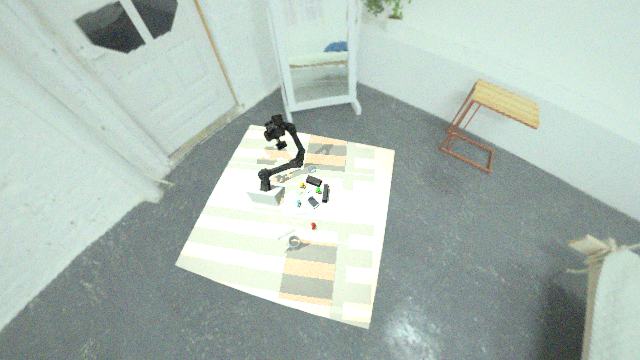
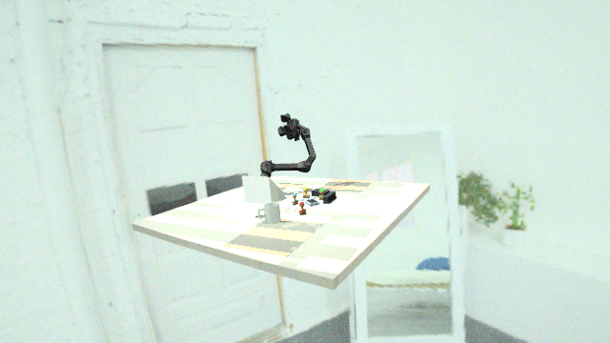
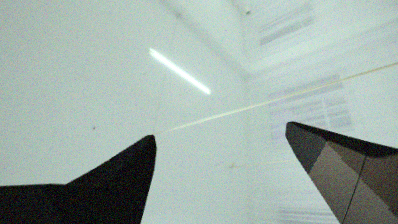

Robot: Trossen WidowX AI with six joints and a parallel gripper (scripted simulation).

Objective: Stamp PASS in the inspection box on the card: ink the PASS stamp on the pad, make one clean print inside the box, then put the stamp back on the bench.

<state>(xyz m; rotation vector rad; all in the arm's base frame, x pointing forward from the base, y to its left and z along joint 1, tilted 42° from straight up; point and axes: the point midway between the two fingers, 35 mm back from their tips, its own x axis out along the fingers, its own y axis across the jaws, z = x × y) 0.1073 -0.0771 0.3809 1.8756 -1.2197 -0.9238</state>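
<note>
Now: gripper tip 27 cm short of the green-topped stamp, 1 cm to the left of it and 46 cm above it. Also, from my gripper tip: dark ink pad (26 cm ahead, 10 cm to the right, 48 cm below); then yellow stamp (15 cm ahead, 1 cm to the right, 46 cm below); then blue-knobbed stamp (18 cm ahead, 15 cm to the right, 46 cm below).
</note>
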